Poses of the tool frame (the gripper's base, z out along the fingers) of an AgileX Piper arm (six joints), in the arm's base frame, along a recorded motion.
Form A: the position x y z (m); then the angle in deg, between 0 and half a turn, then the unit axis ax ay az.
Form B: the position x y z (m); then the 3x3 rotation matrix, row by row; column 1 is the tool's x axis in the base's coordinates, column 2 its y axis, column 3 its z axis. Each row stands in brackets. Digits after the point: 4 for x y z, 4 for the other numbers.
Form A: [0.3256 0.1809 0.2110 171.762 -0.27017 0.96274 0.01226]
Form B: [0.3256 0.1809 0.2110], [[-0.8445 -0.5193 0.1314], [-0.5158 0.8545 0.0622], [-0.1445 -0.0152 -0.9894]]
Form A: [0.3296 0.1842 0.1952 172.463 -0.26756 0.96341 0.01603]
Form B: [0.3296 0.1842 0.1952], [[-0.8488 -0.5154 0.1178], [-0.5112 0.8569 0.0658], [-0.1349 -0.0043 -0.9908]]
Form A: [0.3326 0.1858 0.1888 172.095 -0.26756 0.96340 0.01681]
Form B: [0.3326 0.1858 0.1888], [[-0.8480 -0.5154 0.1235], [-0.5108 0.8569 0.0690], [-0.1414 -0.0046 -0.9899]]
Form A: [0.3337 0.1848 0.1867 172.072 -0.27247 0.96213 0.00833]
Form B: [0.3337 0.1848 0.1867], [[-0.8427 -0.5229 0.1282], [-0.5206 0.8521 0.0535], [-0.1372 -0.0216 -0.9903]]
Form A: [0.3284 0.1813 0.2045 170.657 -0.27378 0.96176 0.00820]
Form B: [0.3284 0.1813 0.2045], [[-0.8378 -0.5245 0.1517], [-0.5218 0.8510 0.0601], [-0.1606 -0.0288 -0.9866]]
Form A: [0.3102 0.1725 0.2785 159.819 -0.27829 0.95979 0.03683]
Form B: [0.3102 0.1725 0.2785], [[-0.7885 -0.5305 0.3112], [-0.5051 0.8472 0.1645], [-0.3510 -0.0275 -0.9360]]
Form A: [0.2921 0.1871 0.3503 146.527 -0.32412 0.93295 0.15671]
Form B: [0.2921 0.1871 0.3503], [[-0.6415 -0.6411 0.4214], [-0.4682 0.7623 0.4469], [-0.6077 0.0894 -0.7891]]
